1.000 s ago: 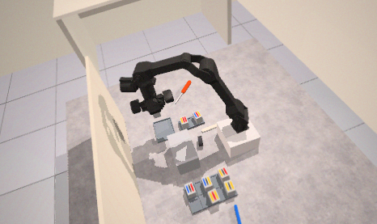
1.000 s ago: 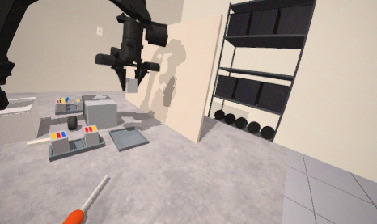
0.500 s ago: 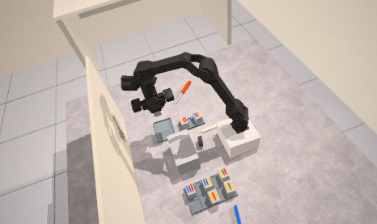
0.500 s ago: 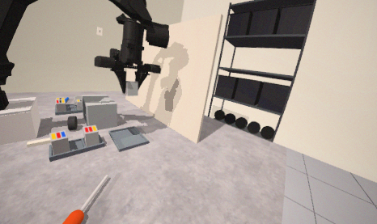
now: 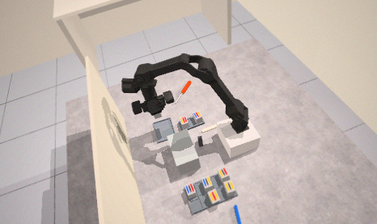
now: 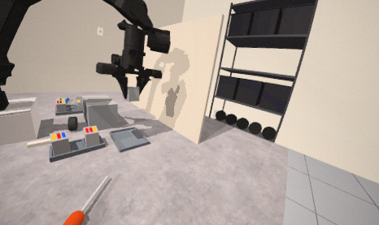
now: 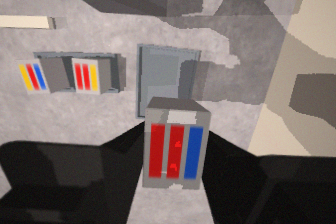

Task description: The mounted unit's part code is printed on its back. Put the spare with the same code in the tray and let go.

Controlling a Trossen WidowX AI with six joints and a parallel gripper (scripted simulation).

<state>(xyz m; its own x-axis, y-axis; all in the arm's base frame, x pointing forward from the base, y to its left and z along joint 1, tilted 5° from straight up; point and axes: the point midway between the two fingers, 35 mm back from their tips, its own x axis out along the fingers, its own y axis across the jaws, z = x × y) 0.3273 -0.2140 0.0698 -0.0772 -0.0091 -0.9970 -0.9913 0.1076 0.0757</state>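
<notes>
The tray lies 14 cm below my gripper tip. The rest, counted from my gripper tip: mounted unit (4 cm behind, 20 cm to the left, 10 cm below); tall beige panel (21 cm ahead, 17 cm to the left, 8 cm above); cream stick (21 cm behind, 11 cm to the left, 14 cm below).
</notes>
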